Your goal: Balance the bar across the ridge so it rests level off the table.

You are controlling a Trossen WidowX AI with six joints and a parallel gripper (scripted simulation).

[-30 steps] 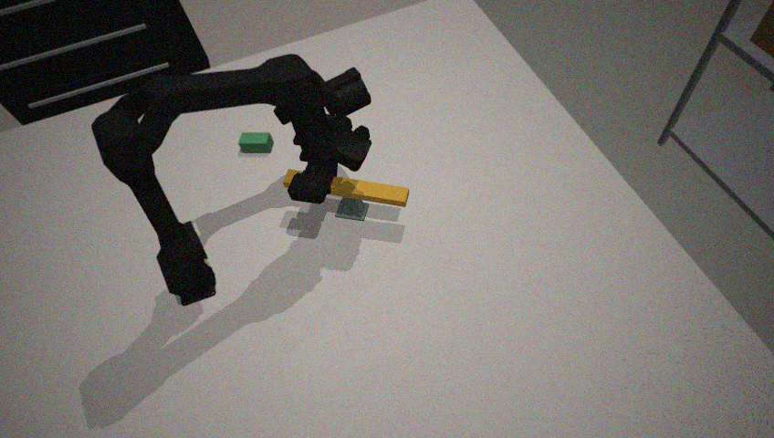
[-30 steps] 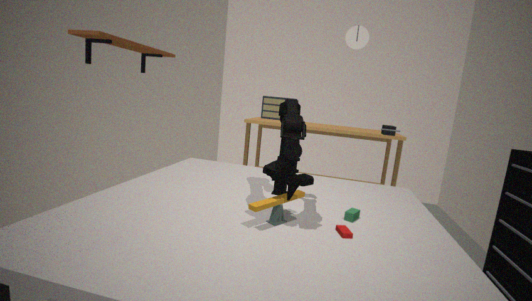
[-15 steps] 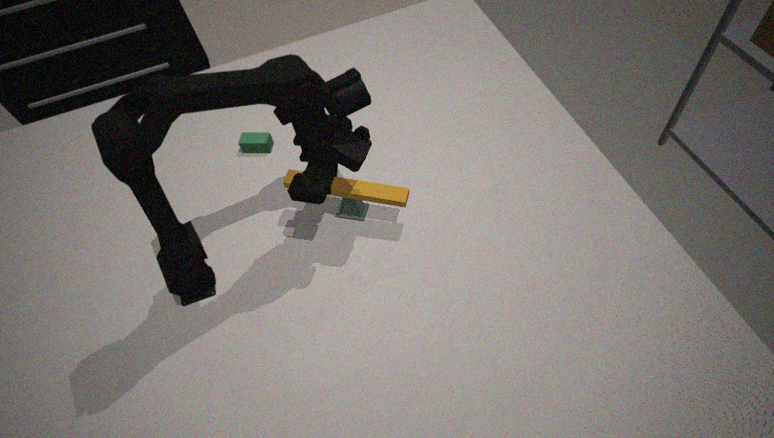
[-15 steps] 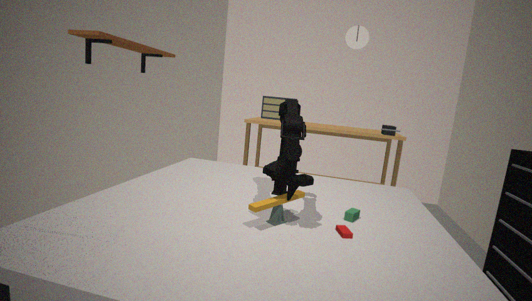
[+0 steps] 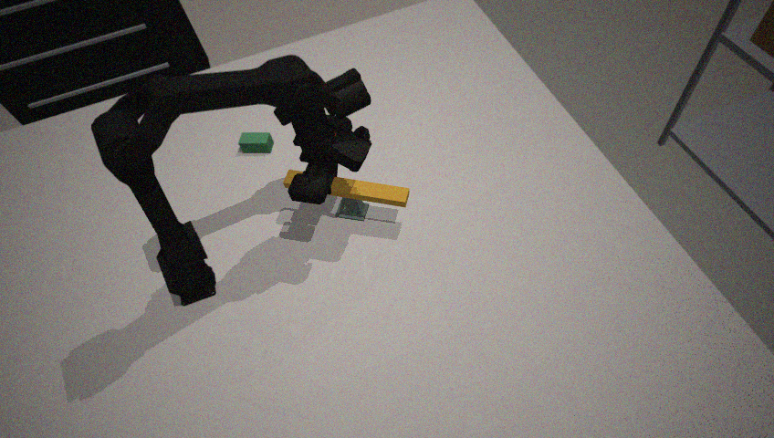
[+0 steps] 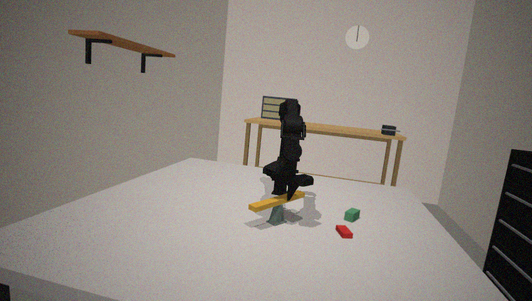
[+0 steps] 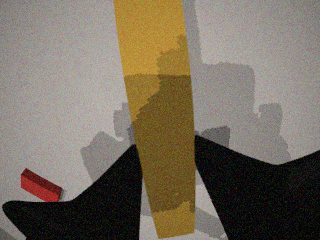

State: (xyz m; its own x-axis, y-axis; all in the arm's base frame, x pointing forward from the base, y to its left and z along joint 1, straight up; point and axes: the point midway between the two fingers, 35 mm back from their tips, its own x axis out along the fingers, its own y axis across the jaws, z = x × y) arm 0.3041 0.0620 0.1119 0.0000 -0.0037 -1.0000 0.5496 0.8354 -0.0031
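My gripper tip is now 2 cm to the left of the yellow bar and 2 cm short of it. The rest, counted from my gripper tip: red block: 21 cm to the left, 7 cm below, 3 cm ahead; then green block: 24 cm to the left, 12 cm behind, 6 cm below.
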